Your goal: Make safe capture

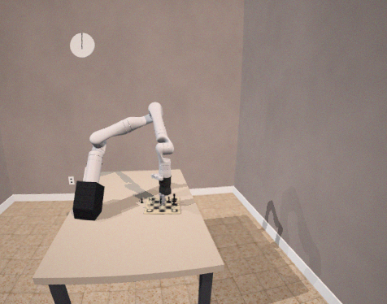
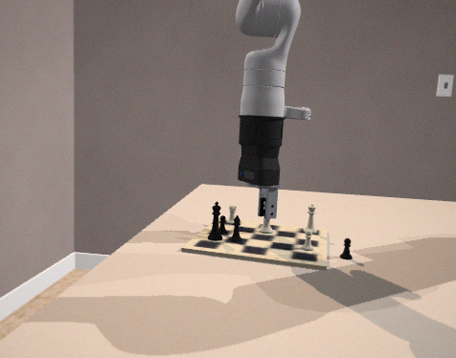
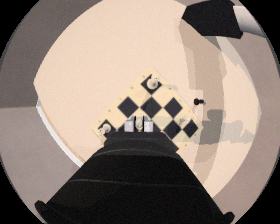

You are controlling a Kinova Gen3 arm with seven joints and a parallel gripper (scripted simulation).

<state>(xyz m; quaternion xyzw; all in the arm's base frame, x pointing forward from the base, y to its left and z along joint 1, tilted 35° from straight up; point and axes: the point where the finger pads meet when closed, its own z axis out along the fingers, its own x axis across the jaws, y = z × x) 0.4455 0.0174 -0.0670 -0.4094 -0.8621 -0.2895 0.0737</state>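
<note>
The white king is 10 mm below my hand. Also, from my hand: black bishop: 40 mm ahead, 70 mm to the left, 20 mm below; white rook: 70 mm ahead, 40 mm to the right, 30 mm below; chessboard: 40 mm to the left, 50 mm below.
</note>
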